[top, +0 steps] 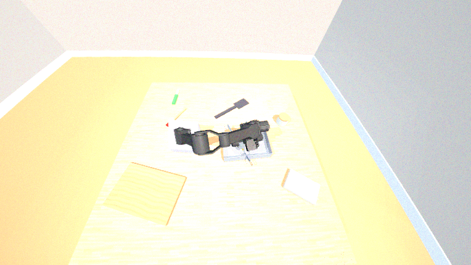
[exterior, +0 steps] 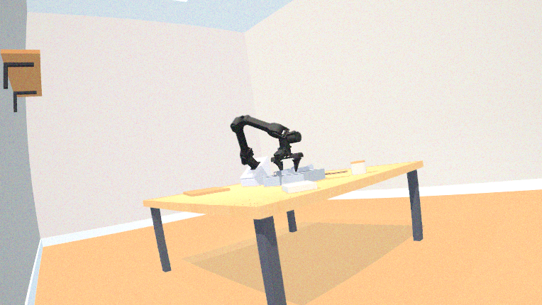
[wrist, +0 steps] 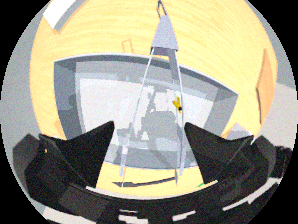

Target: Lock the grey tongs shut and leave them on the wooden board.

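Now: gripper tip 1 cm short of the grey roasting tin, 2 cm to the right of it and 3 cm above it. Round my gripper tip: dark spatula 11 cm behind, 37 cm to the left, 6 cm below; then small jar 27 cm ahead, 27 cm to the left, 3 cm below; then white slab 34 cm ahead, 20 cm to the right, 5 cm below.
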